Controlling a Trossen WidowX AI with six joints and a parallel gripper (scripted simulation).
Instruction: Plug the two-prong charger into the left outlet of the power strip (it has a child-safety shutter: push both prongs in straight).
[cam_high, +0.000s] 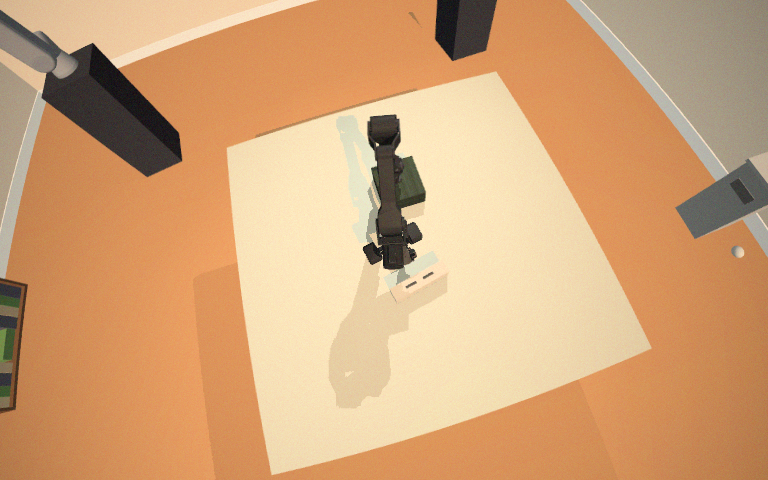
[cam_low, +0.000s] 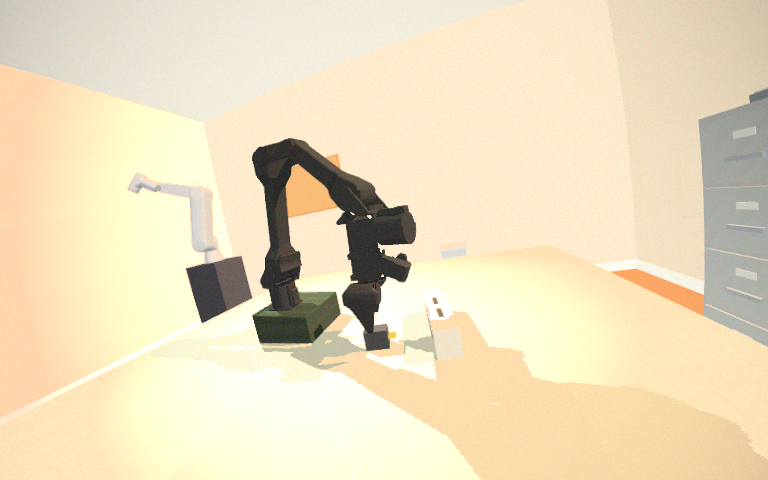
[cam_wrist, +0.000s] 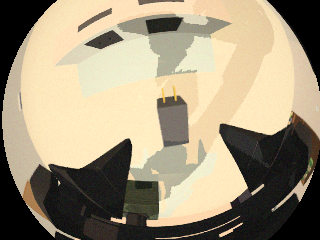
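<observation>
Now: the dark grey charger 20 mm ahead of my gripper tip and 40 mm below it.
</observation>
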